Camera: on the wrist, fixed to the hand. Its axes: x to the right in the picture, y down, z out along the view.
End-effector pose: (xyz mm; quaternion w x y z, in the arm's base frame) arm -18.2 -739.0 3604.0 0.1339 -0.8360 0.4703 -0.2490
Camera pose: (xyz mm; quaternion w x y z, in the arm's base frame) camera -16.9 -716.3 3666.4 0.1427 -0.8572 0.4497 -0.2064
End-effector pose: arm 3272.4 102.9 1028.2 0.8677 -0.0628 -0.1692 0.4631
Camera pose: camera 3322.7 81.5 990.4 0.8667 -0.0463 -0.2165 0.4470
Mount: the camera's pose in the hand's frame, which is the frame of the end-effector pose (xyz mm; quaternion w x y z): -0.7 -41.4 -52.0 0.9986 -0.0104 -0.0478 -0.0193
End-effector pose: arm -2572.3 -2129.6 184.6 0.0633 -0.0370 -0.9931 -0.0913
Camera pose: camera -2568.9 -2179.9 227.9 0.0136 -0.0228 -0.9945 -0.1010
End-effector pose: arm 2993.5 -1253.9 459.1 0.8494 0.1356 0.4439 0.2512
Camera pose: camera 2963.1 -1288.6 411.2 0.8757 0.1300 0.4027 0.2326
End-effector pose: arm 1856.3 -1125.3 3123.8 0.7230 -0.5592 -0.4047 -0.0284
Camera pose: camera 1864.2 -1184.3 3153.4 0.6963 -0.5595 -0.4492 -0.0198
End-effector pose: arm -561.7 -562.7 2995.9 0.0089 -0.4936 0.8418 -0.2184
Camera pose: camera -539.1 -560.7 3058.4 0.0398 -0.5197 0.8329 -0.1859
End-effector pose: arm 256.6 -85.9 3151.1 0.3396 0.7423 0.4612 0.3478
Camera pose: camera 194.7 -62.8 3144.2 0.3756 0.7455 0.4550 0.3101
